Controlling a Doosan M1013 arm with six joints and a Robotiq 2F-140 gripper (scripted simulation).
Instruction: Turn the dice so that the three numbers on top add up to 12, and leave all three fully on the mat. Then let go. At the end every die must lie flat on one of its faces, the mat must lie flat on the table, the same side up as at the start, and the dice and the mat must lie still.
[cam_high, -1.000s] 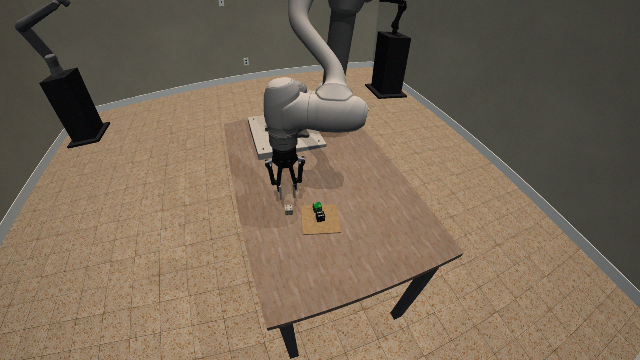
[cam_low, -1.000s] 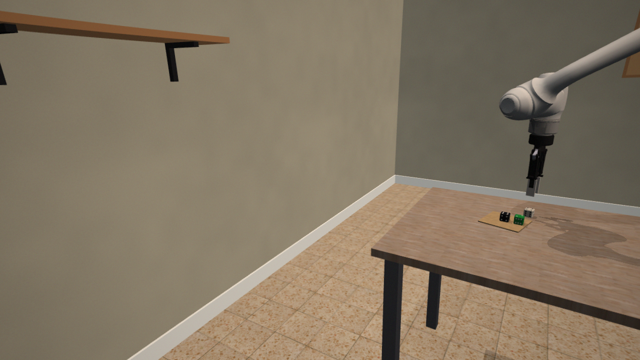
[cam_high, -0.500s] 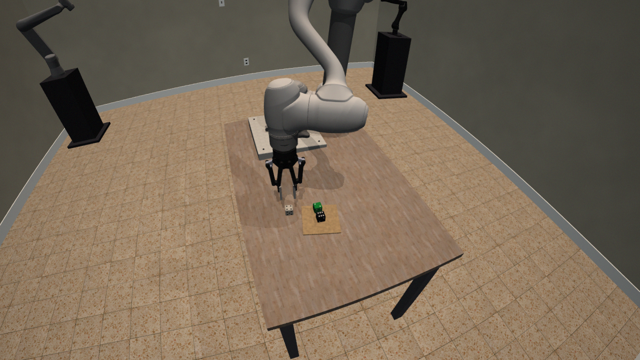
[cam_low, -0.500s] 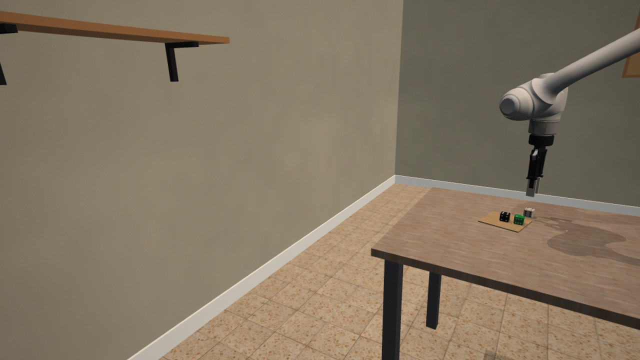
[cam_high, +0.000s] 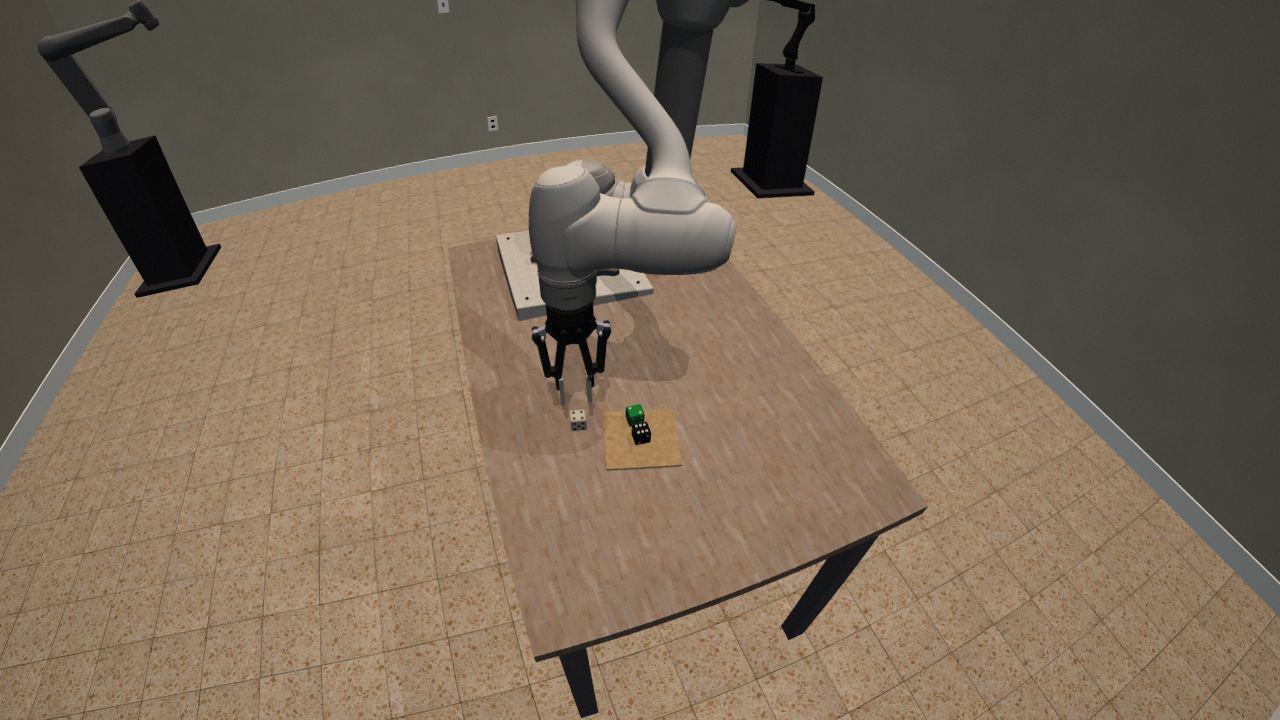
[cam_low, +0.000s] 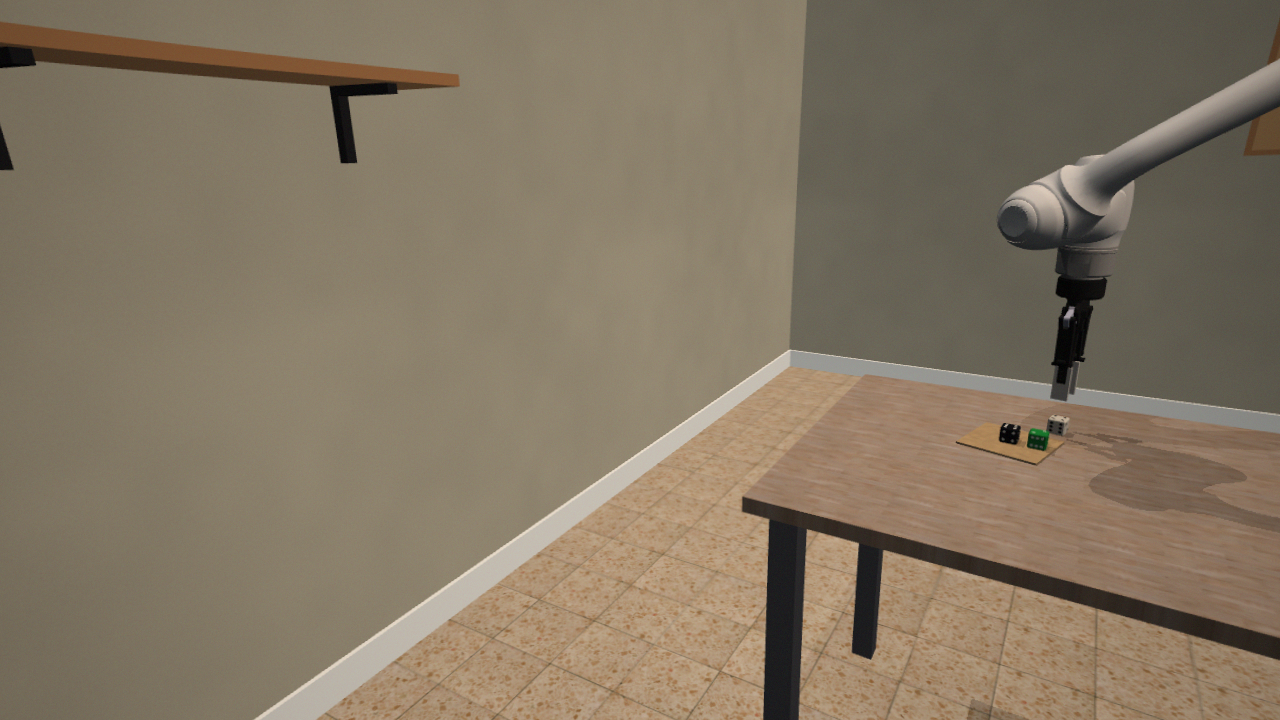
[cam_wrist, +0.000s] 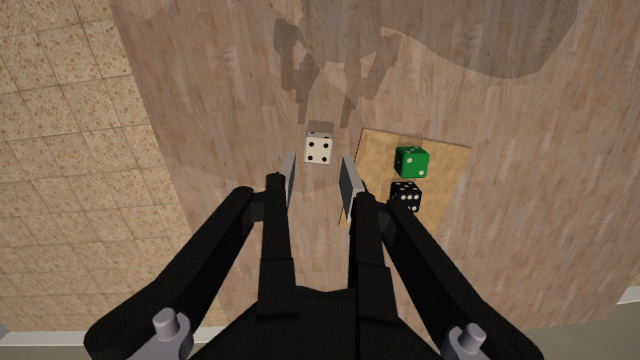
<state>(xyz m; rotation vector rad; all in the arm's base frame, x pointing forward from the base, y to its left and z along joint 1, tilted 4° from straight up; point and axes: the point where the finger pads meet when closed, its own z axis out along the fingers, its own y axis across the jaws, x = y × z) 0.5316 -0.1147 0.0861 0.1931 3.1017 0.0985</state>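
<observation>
Right now the white die is 9 cm below my hand. Also, from my hand: green die (2 cm ahead, 11 cm to the left, 9 cm below); black die (6 cm ahead, 11 cm to the left, 9 cm below); tan mat (6 cm ahead, 11 cm to the left, 11 cm below).
</observation>
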